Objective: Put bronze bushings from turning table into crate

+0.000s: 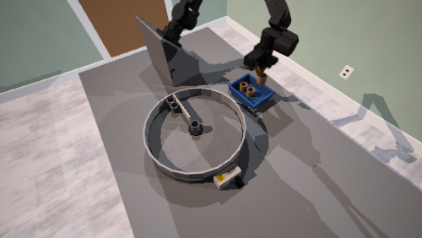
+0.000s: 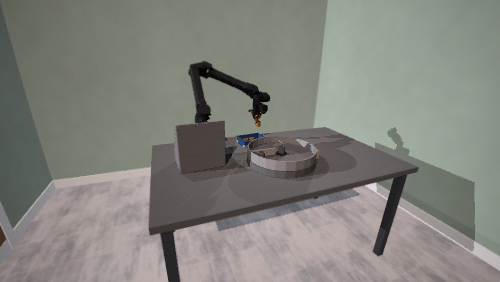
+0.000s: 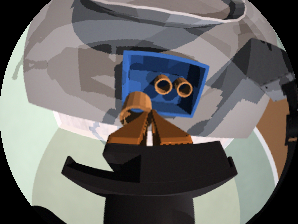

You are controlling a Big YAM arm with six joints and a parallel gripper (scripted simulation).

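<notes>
Right now my hand is 14 cm above the blue crate and 3 cm past it. Round my hand: round turning table 36 cm to the right, 11 cm below, 1 cm ahead.
</notes>
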